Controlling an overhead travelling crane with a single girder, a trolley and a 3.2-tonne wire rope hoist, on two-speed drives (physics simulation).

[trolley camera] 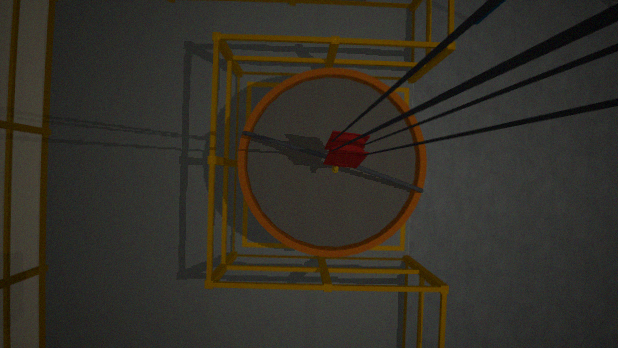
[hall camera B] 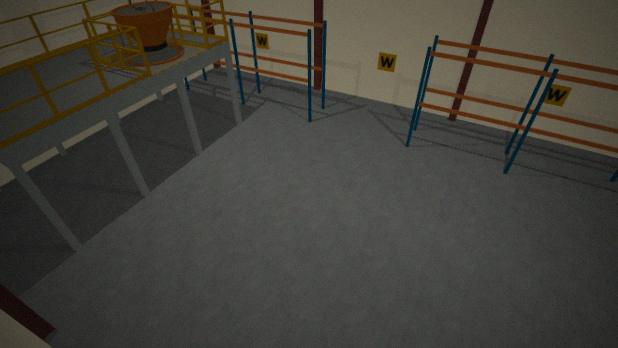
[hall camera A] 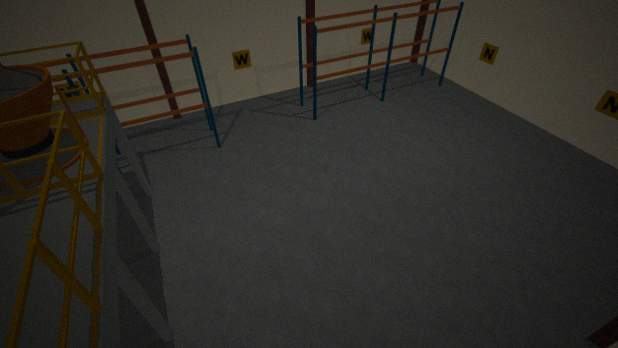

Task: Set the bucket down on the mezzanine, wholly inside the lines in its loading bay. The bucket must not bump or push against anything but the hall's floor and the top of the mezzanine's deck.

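The orange bucket (hall camera A: pixel 25 110) (hall camera B: pixel 145 27) (trolley camera: pixel 310 215) stands upright on the mezzanine (hall camera A: pixel 109 250) (hall camera B: pixel 170 74) (trolley camera: pixel 125 100), its orange foot ring low at deck level. In the trolley view, corners of the yellow bay lines (trolley camera: pixel 390 248) show around its rim; the rim hides its foot and the rest of the lines. The bail (trolley camera: pixel 395 181) spans the rim. The red hook block (trolley camera: pixel 346 149) leans over above the bucket's middle. The small yellow hook (trolley camera: pixel 335 169) is at the bail; it appears shut on it, though the contact is partly hidden.
Yellow guard rails (hall camera B: pixel 120 37) (trolley camera: pixel 212 210) enclose the bay on three sides, close to the rim in the trolley view. The side toward the hall floor has no rail. Ropes (trolley camera: pixel 480 87) slant to the upper right. Blue and orange racks (hall camera A: pixel 385 60) (hall camera B: pixel 309 75) stand by the wall.
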